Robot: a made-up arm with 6 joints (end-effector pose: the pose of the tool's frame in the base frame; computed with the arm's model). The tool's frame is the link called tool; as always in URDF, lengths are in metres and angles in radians. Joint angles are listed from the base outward.
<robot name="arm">
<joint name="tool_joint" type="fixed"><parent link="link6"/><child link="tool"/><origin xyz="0 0 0" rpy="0 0 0"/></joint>
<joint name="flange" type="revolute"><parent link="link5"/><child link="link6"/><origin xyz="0 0 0.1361" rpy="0 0 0"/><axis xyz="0 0 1"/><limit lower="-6.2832" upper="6.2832" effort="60" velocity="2.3"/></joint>
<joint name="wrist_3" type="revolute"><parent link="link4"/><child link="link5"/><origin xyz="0 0 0" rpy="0 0 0"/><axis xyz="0 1 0"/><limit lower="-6.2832" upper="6.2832" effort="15" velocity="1.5"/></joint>
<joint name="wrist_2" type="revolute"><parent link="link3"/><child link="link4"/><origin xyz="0 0 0.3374" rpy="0 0 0"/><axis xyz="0 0 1"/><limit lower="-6.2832" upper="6.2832" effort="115" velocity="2.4"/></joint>
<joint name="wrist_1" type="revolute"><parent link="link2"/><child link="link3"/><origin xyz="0 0 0.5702" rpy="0 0 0"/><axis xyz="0 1 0"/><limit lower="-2.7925" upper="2.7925" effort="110" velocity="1.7"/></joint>
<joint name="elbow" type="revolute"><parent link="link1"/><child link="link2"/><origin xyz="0 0.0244 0" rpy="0 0 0"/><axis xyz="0 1 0"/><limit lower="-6.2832" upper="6.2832" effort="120" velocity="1.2"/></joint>
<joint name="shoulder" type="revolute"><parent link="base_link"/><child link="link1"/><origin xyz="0 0 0.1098" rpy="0 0 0"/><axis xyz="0 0 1"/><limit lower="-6.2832" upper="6.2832" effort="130" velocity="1"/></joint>
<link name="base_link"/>
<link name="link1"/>
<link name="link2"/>
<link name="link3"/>
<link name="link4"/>
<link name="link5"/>
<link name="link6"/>
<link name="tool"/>
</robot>
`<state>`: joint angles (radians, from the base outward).
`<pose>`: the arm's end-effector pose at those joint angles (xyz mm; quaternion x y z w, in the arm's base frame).
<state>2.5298 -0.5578 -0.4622 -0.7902 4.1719 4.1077</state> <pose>407.1 -416.7 663.5 0.7957 0.5086 -0.3230 0.0627</pose>
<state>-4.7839 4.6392 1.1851 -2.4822 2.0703 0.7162</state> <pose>-6.6 -775.4 270.3 0.7447 0.5601 0.0732 0.3553</pose>
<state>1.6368 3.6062 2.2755 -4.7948 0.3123 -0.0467</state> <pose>-37.3 -438.2 31.2 -0.1332 -0.1983 0.9691 0.0615</pose>
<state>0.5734 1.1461 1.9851 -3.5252 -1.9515 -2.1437</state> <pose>352.9 200.7 56.7 -0.0131 -0.5644 0.6849 0.4606</pose>
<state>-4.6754 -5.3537 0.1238 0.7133 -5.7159 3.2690</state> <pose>-104.6 874.0 626.6 -0.5579 -0.3958 -0.1592 0.7118</pose>
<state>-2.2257 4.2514 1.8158 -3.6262 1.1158 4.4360</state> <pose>491.8 506.8 221.0 -0.5694 0.2153 -0.5358 0.5851</pose>
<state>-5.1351 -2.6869 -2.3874 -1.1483 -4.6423 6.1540</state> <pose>121.8 28.4 -338.4 -0.4017 0.7364 -0.4036 0.3653</pose>
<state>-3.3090 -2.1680 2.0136 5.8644 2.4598 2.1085</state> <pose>425.5 -61.3 30.2 0.1928 -0.8956 -0.2690 0.2971</pose>
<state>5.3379 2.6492 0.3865 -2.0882 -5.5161 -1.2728</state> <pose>165.2 -327.3 -820.7 0.8505 -0.3414 0.0167 0.3999</pose>
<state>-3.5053 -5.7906 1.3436 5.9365 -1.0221 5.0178</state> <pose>-669.8 186.6 610.5 -0.2766 -0.3236 0.6030 0.6747</pose>
